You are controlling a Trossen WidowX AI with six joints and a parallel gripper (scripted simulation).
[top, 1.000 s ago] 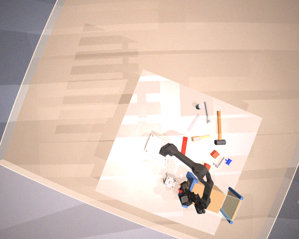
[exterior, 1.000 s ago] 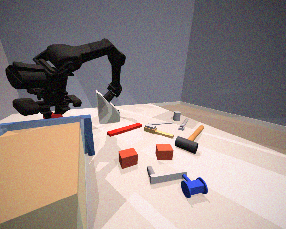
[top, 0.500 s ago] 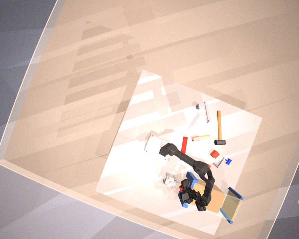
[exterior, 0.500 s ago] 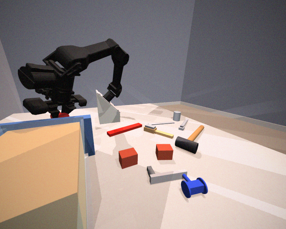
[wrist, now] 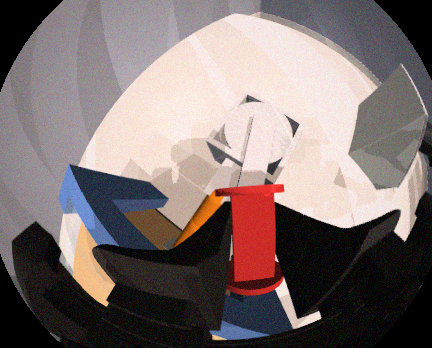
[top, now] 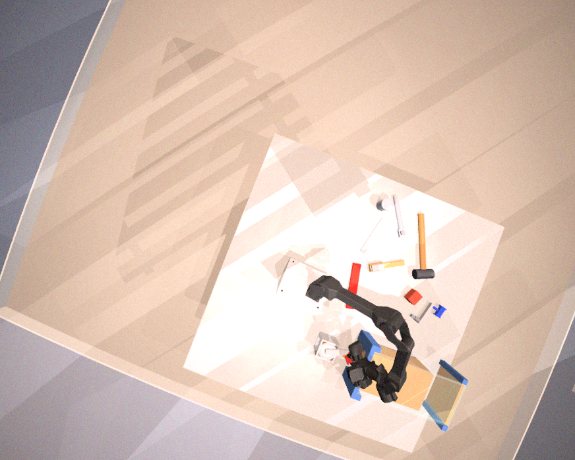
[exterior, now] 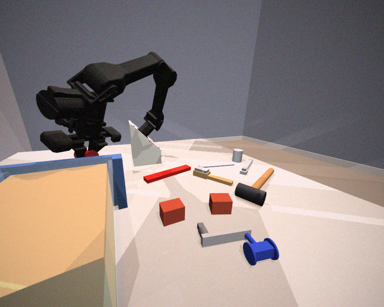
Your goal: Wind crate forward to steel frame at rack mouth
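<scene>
Right now the winch handle is 30 mm below my gripper tip, 20 mm behind it and 10 mm to the right of it. From my gripper tip the other things lie so: red knob 10 mm to the left, 10 mm ahead; then winch 100 mm below, 90 mm behind, 50 mm to the right; then blue steel frame 80 mm ahead, 30 mm below, 20 mm to the right.
</scene>
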